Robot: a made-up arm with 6 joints.
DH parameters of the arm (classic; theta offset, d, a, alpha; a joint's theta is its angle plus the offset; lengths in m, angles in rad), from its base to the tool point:
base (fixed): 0 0.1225 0 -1.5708
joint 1: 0 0.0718 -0.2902 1.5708
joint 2: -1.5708 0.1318 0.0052 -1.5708
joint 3: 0 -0.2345 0.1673 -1.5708
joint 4: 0 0.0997 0.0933 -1.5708
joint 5: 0 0.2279 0.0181 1.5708
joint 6: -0.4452 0 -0.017 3.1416
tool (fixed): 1.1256 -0.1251 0 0
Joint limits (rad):
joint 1: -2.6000..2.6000
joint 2: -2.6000..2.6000
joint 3: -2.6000..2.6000
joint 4: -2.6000..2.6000
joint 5: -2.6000..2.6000
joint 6: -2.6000..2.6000
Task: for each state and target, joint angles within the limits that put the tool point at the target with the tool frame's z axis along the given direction. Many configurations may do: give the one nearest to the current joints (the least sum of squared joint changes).
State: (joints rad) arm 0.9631 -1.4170 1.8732 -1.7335 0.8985 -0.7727
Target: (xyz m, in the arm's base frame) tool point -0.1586 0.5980 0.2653 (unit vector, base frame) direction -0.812 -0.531 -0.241
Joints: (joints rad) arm 0.7267 -0.6486 2.3947 -1.0620 0.0404 -0.7781
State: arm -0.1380 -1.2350 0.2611 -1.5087 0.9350 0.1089
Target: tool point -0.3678 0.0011 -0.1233 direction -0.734 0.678 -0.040
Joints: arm -0.3294 -1.5396 0.4642 -2.2136 1.0638 0.2919
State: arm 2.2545 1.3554 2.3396 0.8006 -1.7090 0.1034
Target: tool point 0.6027 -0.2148 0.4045 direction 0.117 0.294 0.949
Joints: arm 2.6000 0.8783 2.0230 0.1555 -1.8213 0.2919
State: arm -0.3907 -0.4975 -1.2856 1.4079 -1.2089 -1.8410
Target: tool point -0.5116 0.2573 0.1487 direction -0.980 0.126 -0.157
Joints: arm -0.0146 -0.6865 -0.6990 1.2170 -2.0341 -1.8085
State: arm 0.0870 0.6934 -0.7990 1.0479 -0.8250 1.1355
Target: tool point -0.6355 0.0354 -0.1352 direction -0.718 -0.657 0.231
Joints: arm -0.3691 -0.0287 -0.1705 0.6512 -1.2098 1.0833
